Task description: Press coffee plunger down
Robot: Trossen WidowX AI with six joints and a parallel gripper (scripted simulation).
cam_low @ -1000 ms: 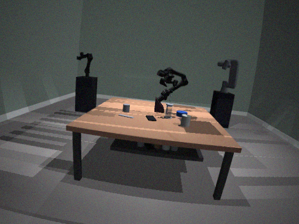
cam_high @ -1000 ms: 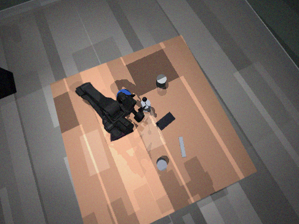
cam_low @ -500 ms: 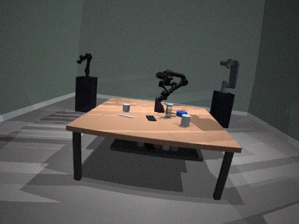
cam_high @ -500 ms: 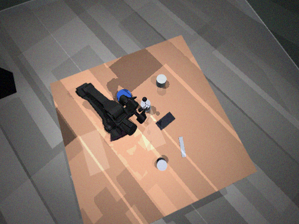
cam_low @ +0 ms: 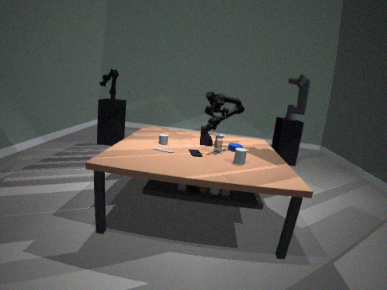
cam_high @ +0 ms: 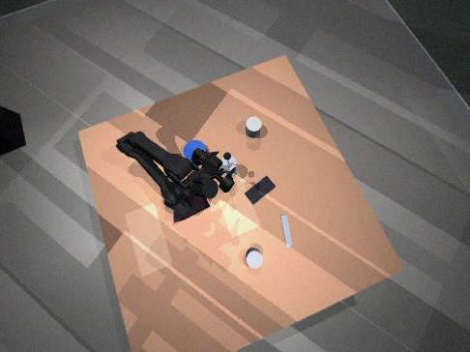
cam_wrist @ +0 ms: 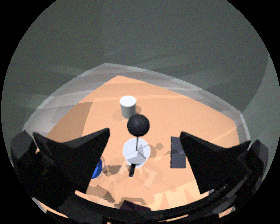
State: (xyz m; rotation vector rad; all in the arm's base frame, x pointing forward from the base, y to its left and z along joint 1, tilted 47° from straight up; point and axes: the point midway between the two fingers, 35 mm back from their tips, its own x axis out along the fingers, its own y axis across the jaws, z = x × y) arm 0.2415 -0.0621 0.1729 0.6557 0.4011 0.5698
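Now: gripper tip 10 mm past the coffee press, 10 mm to the right of it and 140 mm above it. From my gripper tip the other things lie so: pale thin bar 130 mm ahead, 390 mm to the right, 260 mm below; blue round box 120 mm behind, 170 mm to the left, 240 mm below.
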